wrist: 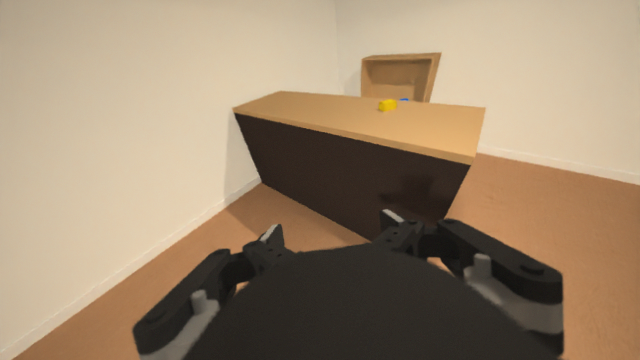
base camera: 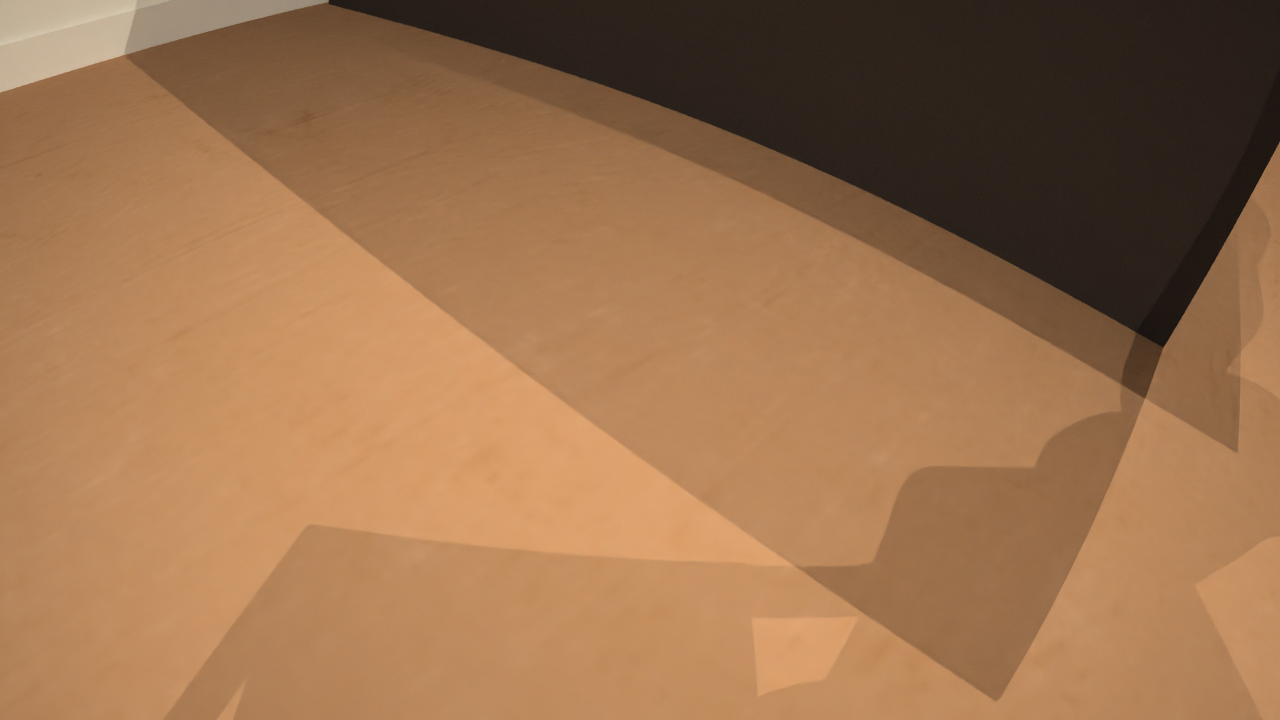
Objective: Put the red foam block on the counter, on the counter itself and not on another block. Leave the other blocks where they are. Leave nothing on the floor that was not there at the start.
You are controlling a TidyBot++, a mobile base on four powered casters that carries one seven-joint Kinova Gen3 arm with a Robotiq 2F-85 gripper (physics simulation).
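Note:
The counter has a light wooden top and a dark body; in the wrist view it stands ahead, and in the base camera view its dark side shows at the upper right. A yellow block lies on the counter top towards its far right part. A small bit of a blue thing shows just behind it at the far edge; whether it rests on the counter I cannot tell. The red foam block does not show in either view. My gripper is open and empty, in front of the counter and apart from it.
A wooden open-fronted shelf unit stands behind the counter near the far wall. A wall runs along the left and meets the counter's left end. Brown floor lies in front and to the right of the counter.

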